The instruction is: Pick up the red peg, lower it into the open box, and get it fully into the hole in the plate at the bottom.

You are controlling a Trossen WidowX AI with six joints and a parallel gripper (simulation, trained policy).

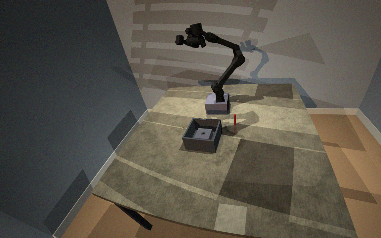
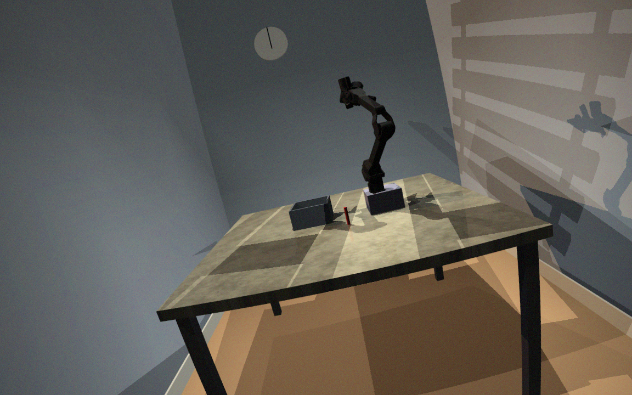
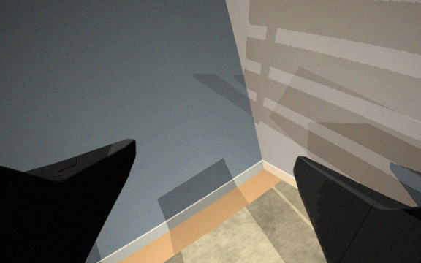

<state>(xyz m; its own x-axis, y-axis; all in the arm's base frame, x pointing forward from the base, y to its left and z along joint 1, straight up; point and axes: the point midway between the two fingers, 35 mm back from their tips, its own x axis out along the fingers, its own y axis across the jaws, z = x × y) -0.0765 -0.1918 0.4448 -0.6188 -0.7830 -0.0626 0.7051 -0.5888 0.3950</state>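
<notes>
Right now the red peg is 500 mm below my gripper tip, 310 mm to the left of it and 280 mm ahead of it. From my gripper tip the other things lie so: grey plate: 490 mm below, 410 mm ahead, 100 mm to the left; then dark box: 510 mm below, 410 mm ahead, 100 mm to the left.
</notes>
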